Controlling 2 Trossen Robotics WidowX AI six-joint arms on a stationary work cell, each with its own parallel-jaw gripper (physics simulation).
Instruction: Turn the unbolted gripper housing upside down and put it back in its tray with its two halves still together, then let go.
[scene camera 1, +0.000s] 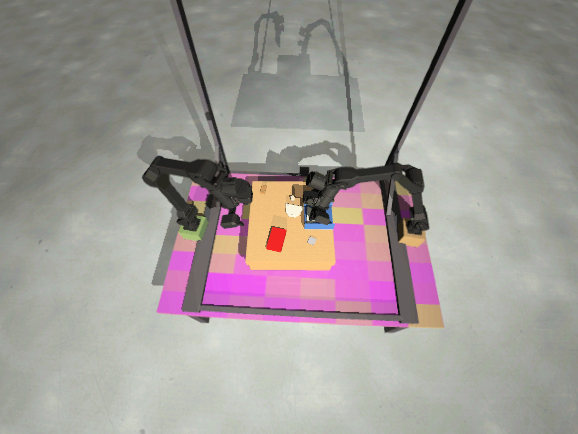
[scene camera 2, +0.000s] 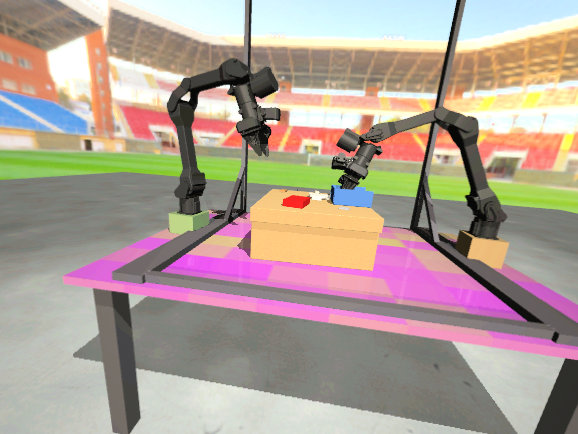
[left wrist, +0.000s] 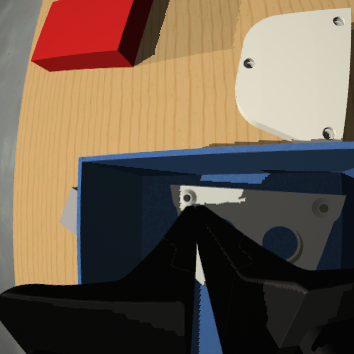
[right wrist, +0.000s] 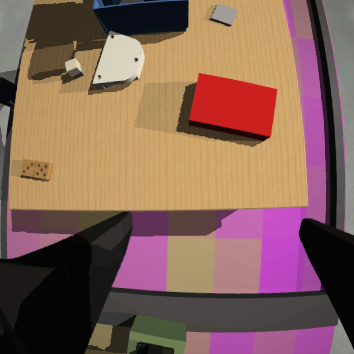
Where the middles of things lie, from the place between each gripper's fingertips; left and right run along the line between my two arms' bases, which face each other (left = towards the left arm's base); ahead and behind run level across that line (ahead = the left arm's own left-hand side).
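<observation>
From my left hand: wooden block (scene camera 2: 321, 234), 8 cm to the right, 2 cm behind, 10 cm below; red block (left wrist: 66, 42), 14 cm to the right, 9 cm ahead, 1 cm below; tan base (scene camera 2: 492, 252), 49 cm to the left, 2 cm behind, 13 cm below. Blue tray (scene camera 2: 359, 197): my left hand 4 cm to the right of it, 2 cm past it, 1 cm below it.
From my right hand: blue tray, 29 cm to the left, 7 cm behind, 11 cm below; red block, 12 cm to the left, 4 cm ahead, 13 cm below; olive base (scene camera 2: 178, 223), 29 cm to the right, 7 cm behind, 26 cm below; wooden block, 17 cm to the left, 7 cm behind, 22 cm below.
</observation>
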